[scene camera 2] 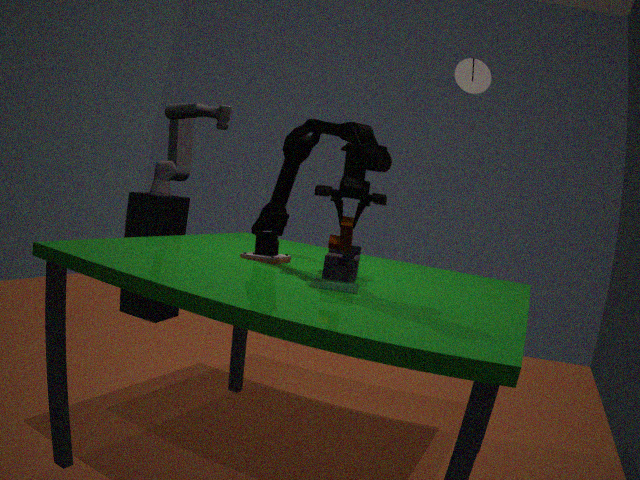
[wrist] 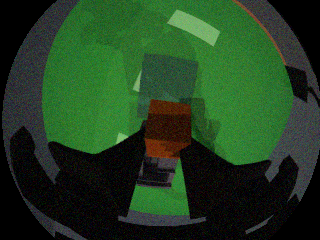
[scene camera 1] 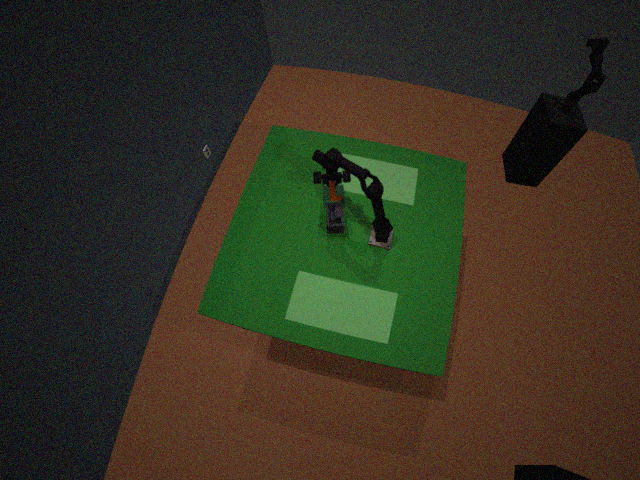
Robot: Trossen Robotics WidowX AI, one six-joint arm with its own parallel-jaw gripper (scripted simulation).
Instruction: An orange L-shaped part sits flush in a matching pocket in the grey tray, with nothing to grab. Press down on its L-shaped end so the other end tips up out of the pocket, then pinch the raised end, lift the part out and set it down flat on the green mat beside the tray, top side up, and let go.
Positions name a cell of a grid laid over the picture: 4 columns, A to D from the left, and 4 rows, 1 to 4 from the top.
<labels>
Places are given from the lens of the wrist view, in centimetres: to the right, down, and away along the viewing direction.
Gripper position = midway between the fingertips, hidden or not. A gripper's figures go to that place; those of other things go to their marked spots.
my gripper (wrist: C3): 0, 1, 10
green mat (wrist: C2): 1, -9, 22
</labels>
